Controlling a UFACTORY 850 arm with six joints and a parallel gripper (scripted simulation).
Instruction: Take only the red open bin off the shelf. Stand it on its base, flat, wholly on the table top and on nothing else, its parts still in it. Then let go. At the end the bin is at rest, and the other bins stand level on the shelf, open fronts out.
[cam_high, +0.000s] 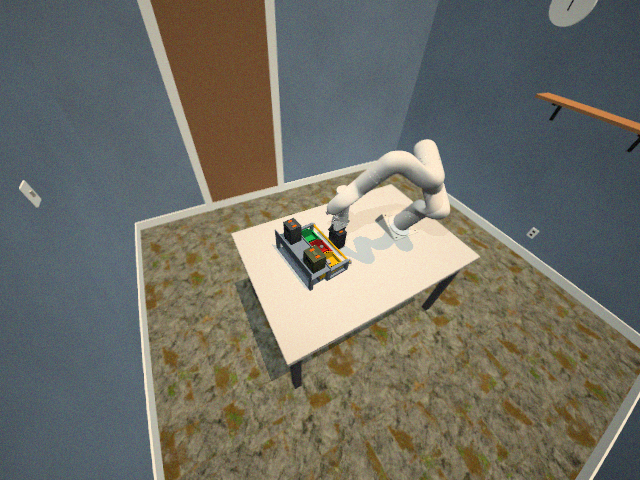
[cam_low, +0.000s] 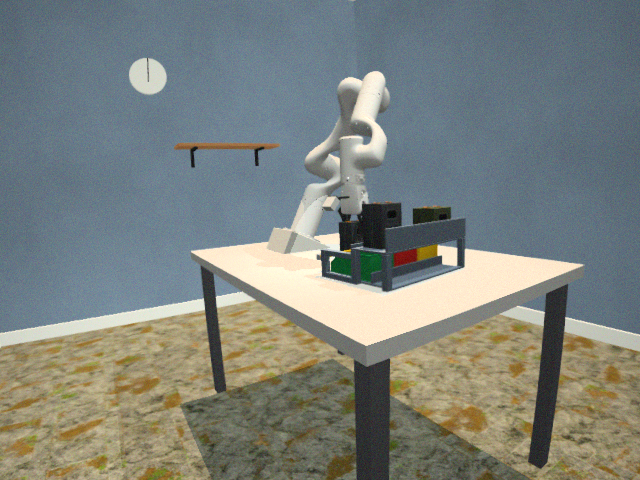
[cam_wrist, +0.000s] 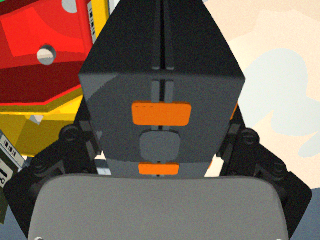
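The thin yellow rod is 5 cm ahead of my hand, 1 cm to the left of it and 7 cm below it. The rest, counted from my hand: black box 4 cm below; yellow bin 12 cm ahead, 14 cm to the left, 8 cm below; red bin 15 cm ahead, 4 cm to the left, 8 cm below.
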